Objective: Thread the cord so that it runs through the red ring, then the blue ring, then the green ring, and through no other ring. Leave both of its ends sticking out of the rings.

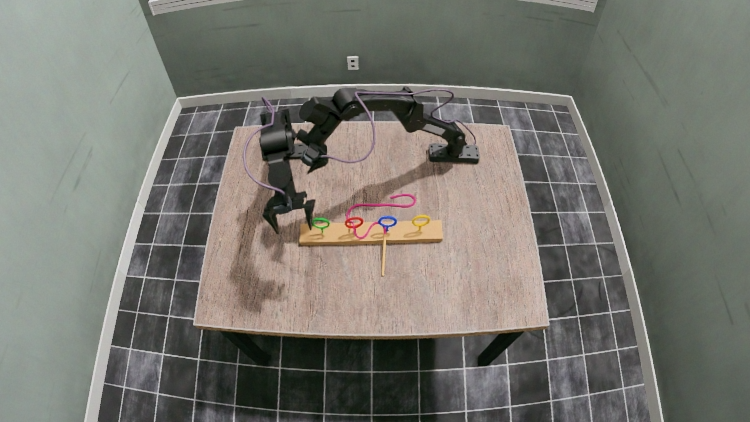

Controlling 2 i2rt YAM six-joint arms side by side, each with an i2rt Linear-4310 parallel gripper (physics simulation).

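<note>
The pink cord (367, 204) lies behind the board with a loop at its far end, comes down to the red ring (361, 223) and appears to pass through it. It then curves over the board to the blue ring (395, 222); whether it runs through that ring is too small to tell. Its stiff tan end (383, 259) sticks out over the board's front edge. The green ring (328, 224) stands at the left with no cord in it. My right gripper (293, 229) is open and empty, beside the green ring. My left gripper (313, 163) is open behind it, partly hidden.
A wooden board (335, 240) carries the rings. A yellow ring (412, 220) stands at its right end, with no cord in it. My left arm (390, 102) arches across the back of the table (472, 272). The right arm (276, 141) stands at the left.
</note>
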